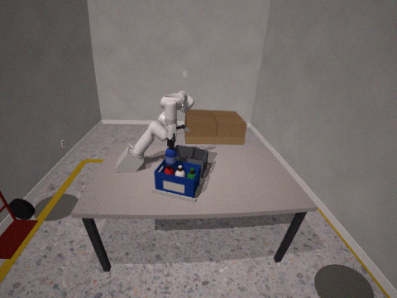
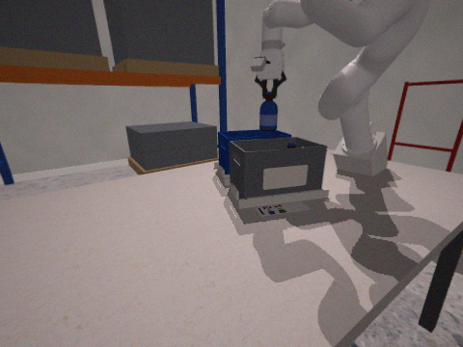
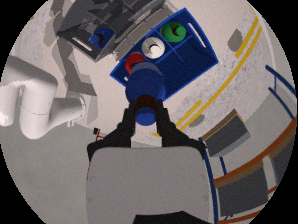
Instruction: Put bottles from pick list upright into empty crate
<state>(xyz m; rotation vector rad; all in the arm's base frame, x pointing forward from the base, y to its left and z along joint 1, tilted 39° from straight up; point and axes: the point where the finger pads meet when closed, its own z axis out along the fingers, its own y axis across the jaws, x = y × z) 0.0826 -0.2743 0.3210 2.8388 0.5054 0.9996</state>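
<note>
My gripper is now 250 mm above the grey crate, 170 mm to the right of it and 150 mm short of it. From my hand the other things lie so: blue crate 250 mm below, 50 mm ahead, 40 mm to the right; then red-capped bottle 250 mm below, 30 mm to the left, 10 mm behind; then white-capped bottle 250 mm below, 60 mm ahead.
</note>
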